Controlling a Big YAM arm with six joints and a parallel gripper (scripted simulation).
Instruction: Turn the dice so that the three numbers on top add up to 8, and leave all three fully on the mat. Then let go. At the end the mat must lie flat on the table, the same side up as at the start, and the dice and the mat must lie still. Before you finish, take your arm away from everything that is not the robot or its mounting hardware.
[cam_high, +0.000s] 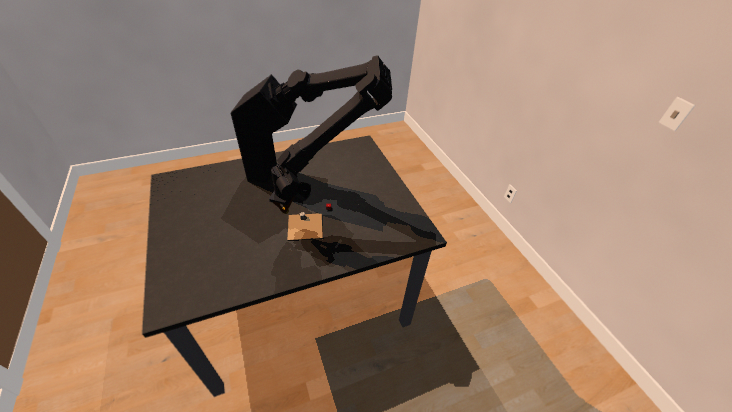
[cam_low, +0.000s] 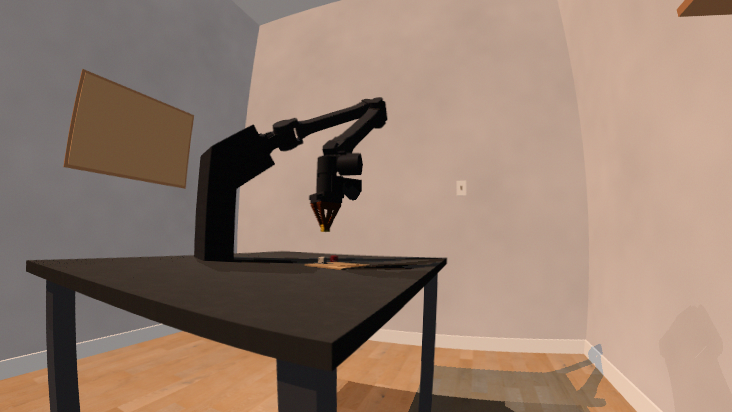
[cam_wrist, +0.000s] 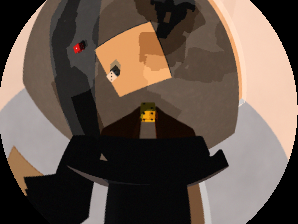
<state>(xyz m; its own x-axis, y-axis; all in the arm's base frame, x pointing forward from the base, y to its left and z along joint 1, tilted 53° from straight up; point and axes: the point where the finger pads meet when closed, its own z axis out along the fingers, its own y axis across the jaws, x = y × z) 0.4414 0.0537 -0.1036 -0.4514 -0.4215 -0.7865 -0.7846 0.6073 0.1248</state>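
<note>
The tan mat is 110 mm below my hand and 70 mm to the left of it. The rest, counted from my hand: yellow die (right at my hand); red die (180 mm to the left, 110 mm below, 90 mm behind); white die (100 mm below, 70 mm to the left, 50 mm behind).
</note>
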